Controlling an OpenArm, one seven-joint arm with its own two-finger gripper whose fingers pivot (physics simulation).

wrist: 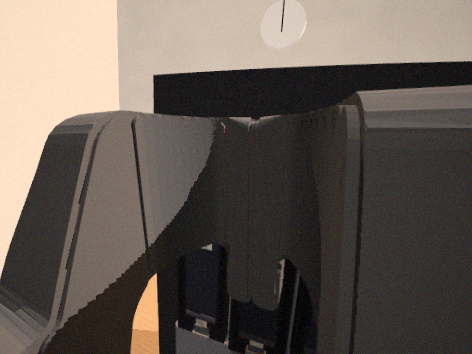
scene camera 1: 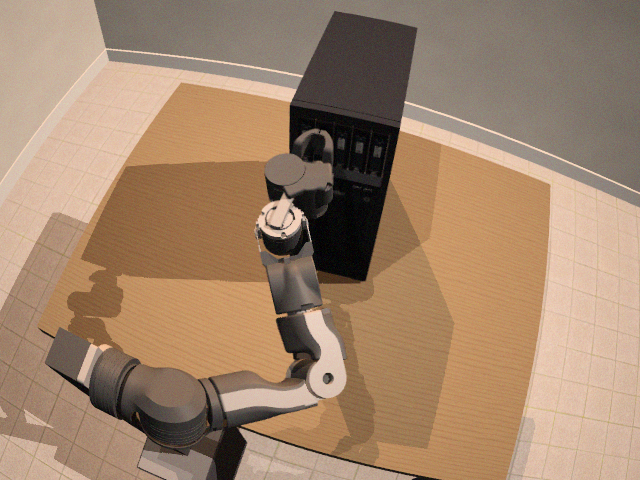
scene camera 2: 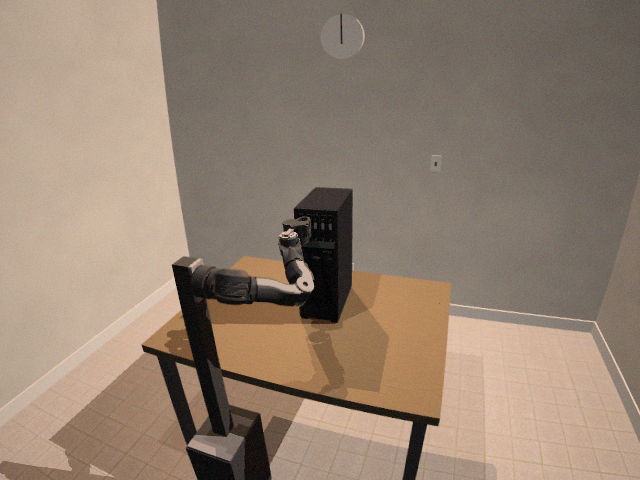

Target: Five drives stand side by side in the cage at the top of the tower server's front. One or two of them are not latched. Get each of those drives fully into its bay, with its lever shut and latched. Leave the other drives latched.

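Note:
The black tower server (scene camera 1: 356,67) (scene camera 2: 344,253) (wrist: 300,92) stands upright with the drive cage at the top of its front. The three right drives (scene camera 1: 341,143) (scene camera 1: 359,148) (scene camera 1: 377,152) look level with each other, levers upright. My gripper (scene camera 1: 318,133) (scene camera 2: 309,220) (wrist: 262,208) is shut and empty, its fingertips at the upper left of the cage, in front of the two left drives. In the wrist view the lower parts of the leftmost drive (wrist: 201,292) and the second drive (wrist: 256,334) show beneath the fingers. Their levers and upper ends are mostly hidden, so their latching cannot be told.
The server stands on the wooden table (scene camera 1: 491,232) (scene camera 2: 413,330). The arm (scene camera 1: 294,284) (scene camera 2: 279,291) reaches from its post (scene camera 2: 201,341) at the table's front left edge, with its wrist left of and below the cage. A grey wall (scene camera 1: 516,77) (scene camera 2: 403,103) rises behind the server.

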